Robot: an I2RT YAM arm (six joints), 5 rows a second.
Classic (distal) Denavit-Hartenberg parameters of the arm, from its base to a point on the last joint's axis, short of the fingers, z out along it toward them. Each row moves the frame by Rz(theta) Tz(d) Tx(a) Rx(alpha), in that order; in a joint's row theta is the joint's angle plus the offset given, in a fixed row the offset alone. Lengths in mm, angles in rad.
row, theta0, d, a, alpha
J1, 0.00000, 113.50, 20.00, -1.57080
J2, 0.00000, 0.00, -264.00, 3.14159
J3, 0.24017, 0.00, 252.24, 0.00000
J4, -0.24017, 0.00, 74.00, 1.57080
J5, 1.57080, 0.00, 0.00, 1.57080
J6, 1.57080, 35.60, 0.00, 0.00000
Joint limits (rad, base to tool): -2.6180..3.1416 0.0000..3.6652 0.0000..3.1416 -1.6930..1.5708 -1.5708..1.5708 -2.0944..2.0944
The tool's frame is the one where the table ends.
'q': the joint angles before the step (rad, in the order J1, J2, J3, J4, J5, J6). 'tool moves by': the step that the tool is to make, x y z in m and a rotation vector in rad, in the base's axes. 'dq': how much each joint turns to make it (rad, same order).
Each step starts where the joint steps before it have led.
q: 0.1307 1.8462 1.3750 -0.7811 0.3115 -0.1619
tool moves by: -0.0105 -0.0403 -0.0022 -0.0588 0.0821 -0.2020
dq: -0.1009 -0.0004 0.0001 -0.1178 0.0763 0.0899
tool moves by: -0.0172 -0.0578 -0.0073 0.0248 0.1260 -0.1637
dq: -0.1682 0.0102 -0.0081 -0.1081 -0.0183 -0.0019
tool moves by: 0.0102 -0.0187 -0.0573 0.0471 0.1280 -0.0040
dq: -0.0500 0.1650 -0.0078 0.0558 -0.0264 -0.0485
